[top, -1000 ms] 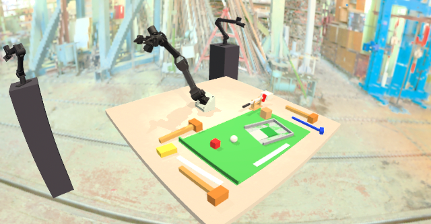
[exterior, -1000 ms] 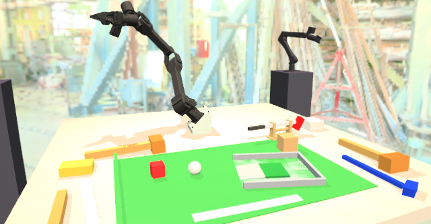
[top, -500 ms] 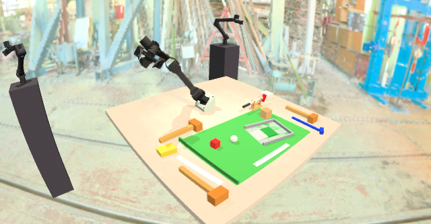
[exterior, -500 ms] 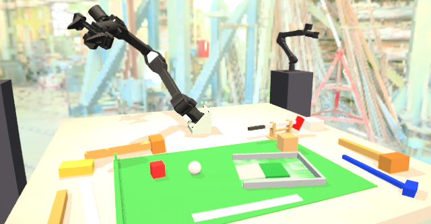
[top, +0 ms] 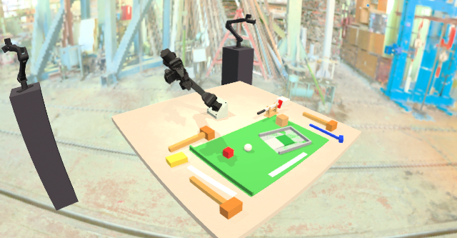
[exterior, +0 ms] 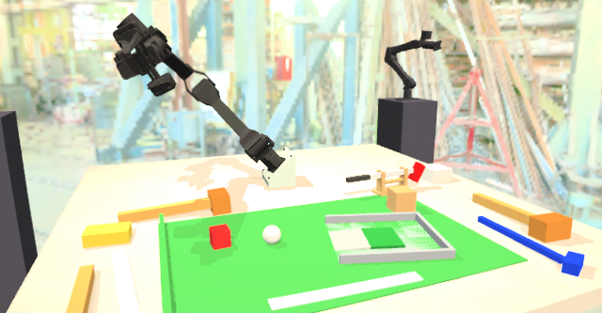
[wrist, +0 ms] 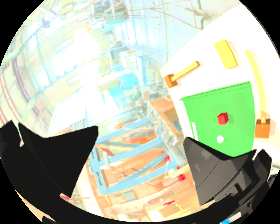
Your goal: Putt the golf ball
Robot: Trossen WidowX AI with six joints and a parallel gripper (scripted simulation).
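Right now the red putter is 1 cm behind my gripper tip, 71 cm to the left of it and 33 cm below it. From my gripper tip the other things lie so: yellow block 2 cm ahead, 10 cm to the right, 38 cm below; white golf ball 19 cm ahead, 25 cm to the left, 37 cm below; red cube 15 cm ahead, 14 cm to the left, 37 cm below.
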